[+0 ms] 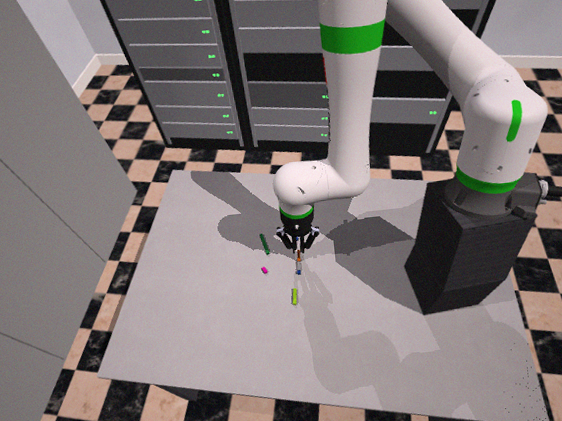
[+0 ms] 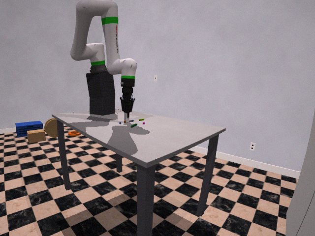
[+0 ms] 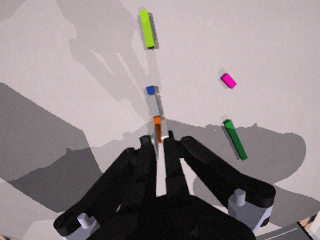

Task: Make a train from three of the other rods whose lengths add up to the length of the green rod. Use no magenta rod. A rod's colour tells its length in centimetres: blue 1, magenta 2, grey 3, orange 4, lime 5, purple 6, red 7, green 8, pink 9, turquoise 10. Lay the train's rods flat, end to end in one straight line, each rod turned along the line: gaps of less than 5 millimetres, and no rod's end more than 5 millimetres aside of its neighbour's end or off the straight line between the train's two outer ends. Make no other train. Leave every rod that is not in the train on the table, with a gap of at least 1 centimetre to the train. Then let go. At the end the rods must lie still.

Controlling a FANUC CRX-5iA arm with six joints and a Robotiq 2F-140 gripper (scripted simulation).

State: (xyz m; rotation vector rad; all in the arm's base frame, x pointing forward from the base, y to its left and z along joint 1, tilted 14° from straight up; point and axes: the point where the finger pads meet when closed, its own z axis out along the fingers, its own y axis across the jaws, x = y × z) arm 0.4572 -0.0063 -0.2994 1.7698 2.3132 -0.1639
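The orange rod is 3 cm below my hand. Round my hand: magenta rod 10 cm ahead, 8 cm to the left, 3 cm below; grey rod 4 cm to the left, 3 cm below, 1 cm behind; green rod 13 cm ahead, 3 cm below, 2 cm to the right.
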